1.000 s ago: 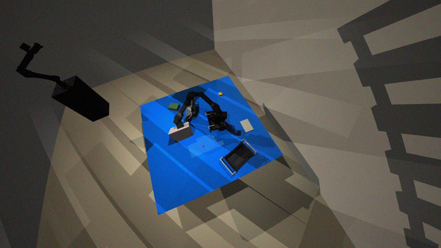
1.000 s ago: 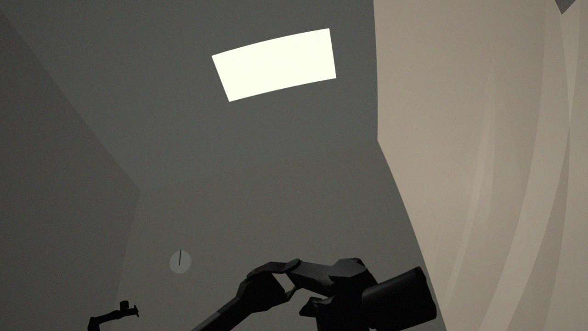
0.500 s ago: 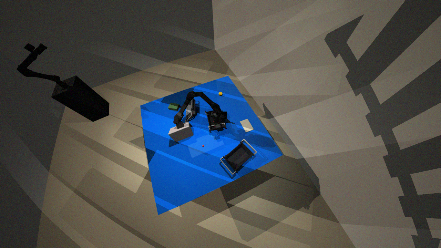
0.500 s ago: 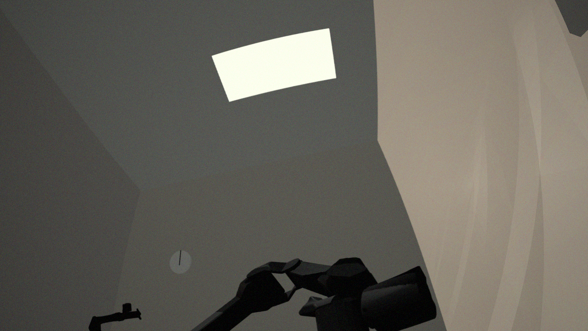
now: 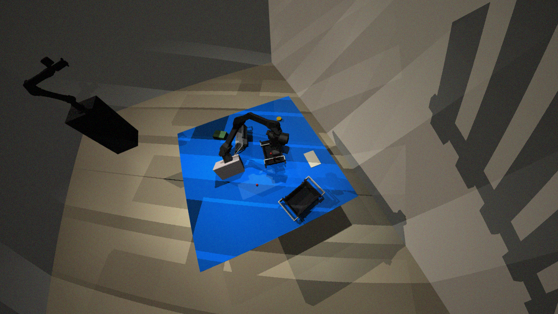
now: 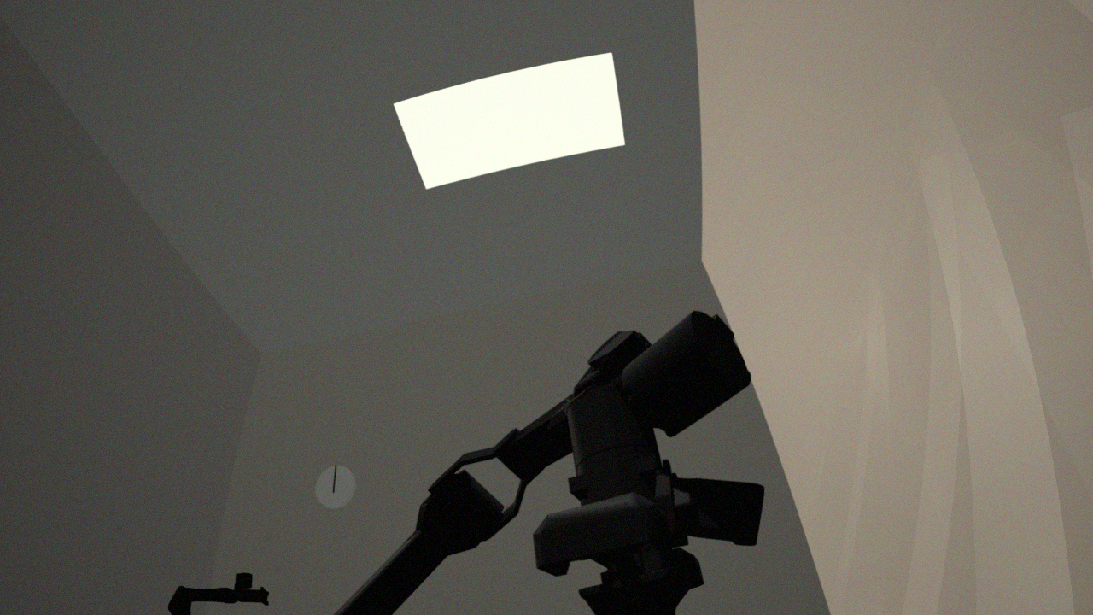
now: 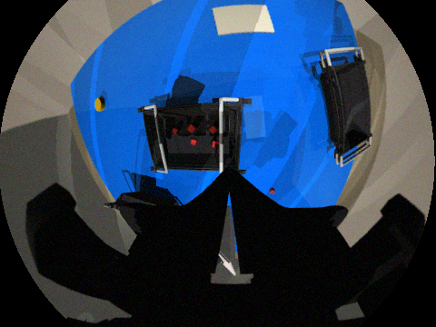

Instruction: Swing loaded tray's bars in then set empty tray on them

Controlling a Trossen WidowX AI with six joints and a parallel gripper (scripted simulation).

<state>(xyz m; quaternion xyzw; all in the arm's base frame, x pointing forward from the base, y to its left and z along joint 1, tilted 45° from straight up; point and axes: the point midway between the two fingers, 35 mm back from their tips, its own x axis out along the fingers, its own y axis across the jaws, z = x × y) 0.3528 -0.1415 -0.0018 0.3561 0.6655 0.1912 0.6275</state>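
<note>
Right now my gripper tip is 210 mm past the tray, 350 mm to the right of it and 140 mm above it. From my gripper tip the other things lie so: pale flat card (310 mm ahead, 120 mm to the right, 210 mm below); then yellow disc (250 mm ahead, 440 mm to the left, 200 mm below); then green block (360 mm behind, 510 mm to the left, 190 mm below).
</note>
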